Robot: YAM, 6 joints.
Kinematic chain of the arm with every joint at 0, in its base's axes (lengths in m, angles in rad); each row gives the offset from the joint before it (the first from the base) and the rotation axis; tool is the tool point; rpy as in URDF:
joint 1: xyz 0 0 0.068 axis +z
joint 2: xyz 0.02 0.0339 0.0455 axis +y
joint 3: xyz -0.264 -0.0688 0 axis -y
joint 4: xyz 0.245 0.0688 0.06 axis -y
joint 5: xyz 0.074 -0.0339 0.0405 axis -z
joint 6: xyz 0.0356 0 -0.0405 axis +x
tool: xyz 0 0 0 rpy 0 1.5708 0
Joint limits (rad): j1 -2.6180..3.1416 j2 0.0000..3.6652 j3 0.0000..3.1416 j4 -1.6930..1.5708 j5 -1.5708..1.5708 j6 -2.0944..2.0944
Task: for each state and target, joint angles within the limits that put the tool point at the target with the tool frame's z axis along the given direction. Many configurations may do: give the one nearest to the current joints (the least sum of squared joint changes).
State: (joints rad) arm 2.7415 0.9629 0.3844 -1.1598 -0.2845 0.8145
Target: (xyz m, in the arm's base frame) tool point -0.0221 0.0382 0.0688 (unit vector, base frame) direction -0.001 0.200 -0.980
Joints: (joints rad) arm 2.1881 0.3997 0.0020 -1.0076 0.1152 0.8145
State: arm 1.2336 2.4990 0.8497 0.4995 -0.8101 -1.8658
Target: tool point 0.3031 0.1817 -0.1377 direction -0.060 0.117 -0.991
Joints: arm 0.5268 2.7731 1.3114 -0.1021 -0.1317 -1.8658
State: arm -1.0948 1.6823 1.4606 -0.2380 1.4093 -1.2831
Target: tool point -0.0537 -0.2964 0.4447 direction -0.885 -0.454 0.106
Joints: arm -1.6499 1.3510 1.3309 0.2203 1.0087 -1.2831
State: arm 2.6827 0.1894 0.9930 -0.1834 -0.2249 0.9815
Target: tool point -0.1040 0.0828 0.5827 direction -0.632 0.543 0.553
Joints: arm 2.4799 0.9853 1.5893 -0.0176 0.0401 0.9815
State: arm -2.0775 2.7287 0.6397 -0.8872 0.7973 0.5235
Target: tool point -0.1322 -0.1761 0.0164 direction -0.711 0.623 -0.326
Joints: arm -2.0652 2.2051 0.7548 -0.6949 1.1720 0.5235
